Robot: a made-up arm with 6 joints.
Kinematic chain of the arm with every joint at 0, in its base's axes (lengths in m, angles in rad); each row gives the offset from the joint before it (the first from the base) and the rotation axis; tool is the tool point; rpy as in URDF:
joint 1: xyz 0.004 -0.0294 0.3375 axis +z
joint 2: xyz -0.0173 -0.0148 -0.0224 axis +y
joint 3: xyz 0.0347 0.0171 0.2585 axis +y
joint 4: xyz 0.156 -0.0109 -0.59 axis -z
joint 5: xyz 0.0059 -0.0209 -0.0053 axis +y
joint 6: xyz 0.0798 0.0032 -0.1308 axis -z
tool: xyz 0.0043 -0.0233 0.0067 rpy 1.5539 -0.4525 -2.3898
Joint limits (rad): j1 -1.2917..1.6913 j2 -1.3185..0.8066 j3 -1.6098..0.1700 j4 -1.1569..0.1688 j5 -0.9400..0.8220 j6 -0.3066..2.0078
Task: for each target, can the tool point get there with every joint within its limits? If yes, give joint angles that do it. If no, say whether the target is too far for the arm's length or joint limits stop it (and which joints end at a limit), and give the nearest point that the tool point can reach.
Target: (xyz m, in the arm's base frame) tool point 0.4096 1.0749 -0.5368
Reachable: no: too far | nearest point 0.2574 0.6605 -0.0852 | short by 0.632 m
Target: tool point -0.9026 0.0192 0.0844
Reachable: no: joint limits stop it (at a limit: joint 2, joint 3, joint 4, joint 5) | nearest point -0.3505 -0.0104 -0.0445 | short by 0.568 m
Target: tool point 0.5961 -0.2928 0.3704
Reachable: yes | joints -0.3466 -0.4073 -0.6032 -0.0375 0.0979 0.4542
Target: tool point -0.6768 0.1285 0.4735
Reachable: no: joint limits stop it (at a limit: joint 1, joint 2, joint 4, joint 5, joint 6) | nearest point -0.1634 0.3371 0.4911 | short by 0.554 m
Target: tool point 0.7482 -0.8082 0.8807
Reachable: no: too far | nearest point 0.5587 -0.6099 0.7390 | short by 0.309 m
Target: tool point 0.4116 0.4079 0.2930
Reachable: yes | joints 0.7381 -0.4597 -0.3812 -0.8307 -0.2123 -0.0554
